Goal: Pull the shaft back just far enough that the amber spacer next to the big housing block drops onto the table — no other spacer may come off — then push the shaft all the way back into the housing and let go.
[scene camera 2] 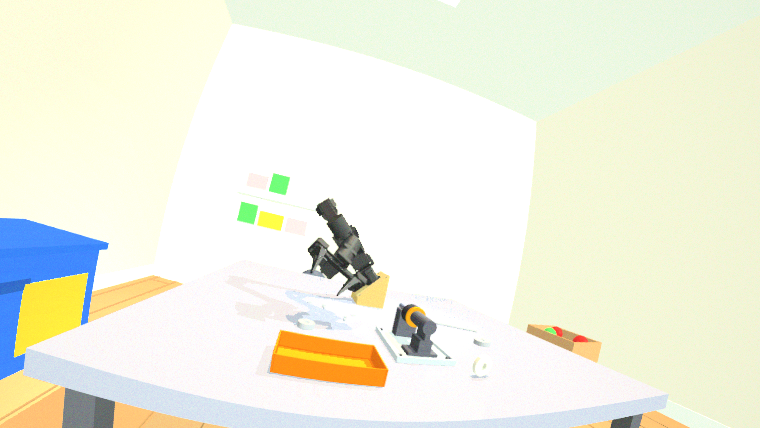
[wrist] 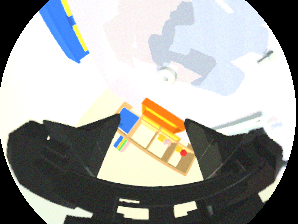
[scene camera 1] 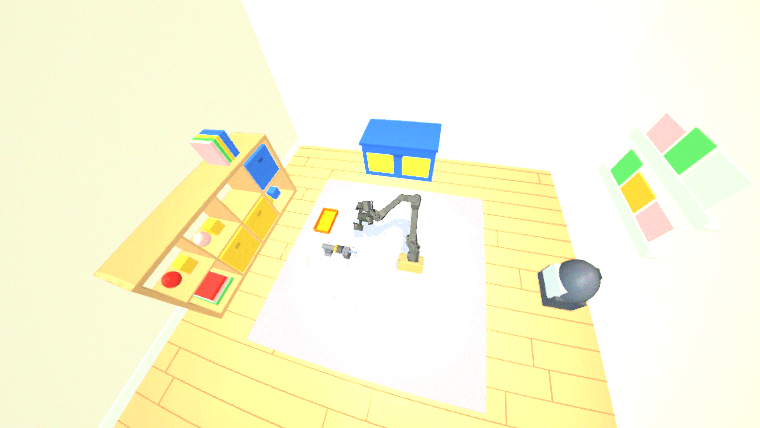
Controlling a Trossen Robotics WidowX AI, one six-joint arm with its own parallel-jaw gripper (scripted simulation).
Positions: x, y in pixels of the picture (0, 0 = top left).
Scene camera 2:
my gripper: 324, 284
orange tray: 305, 356
grey shaft fixture: 405, 345
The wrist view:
my gripper: 153, 119
orange tray: 153, 111
grey shaft fixture: 257, 122
